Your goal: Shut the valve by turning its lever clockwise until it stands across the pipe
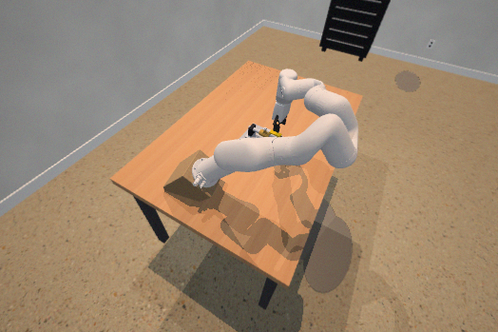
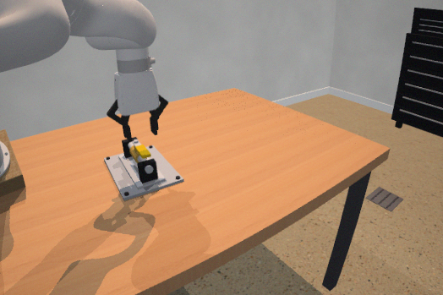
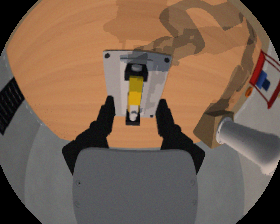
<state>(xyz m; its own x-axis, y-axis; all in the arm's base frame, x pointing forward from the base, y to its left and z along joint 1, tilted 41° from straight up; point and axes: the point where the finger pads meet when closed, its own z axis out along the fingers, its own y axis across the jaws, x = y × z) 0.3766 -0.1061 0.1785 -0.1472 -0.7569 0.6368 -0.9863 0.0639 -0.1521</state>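
My gripper is now 150 mm above the plate, 70 mm to the right of it and 10 mm short of it.
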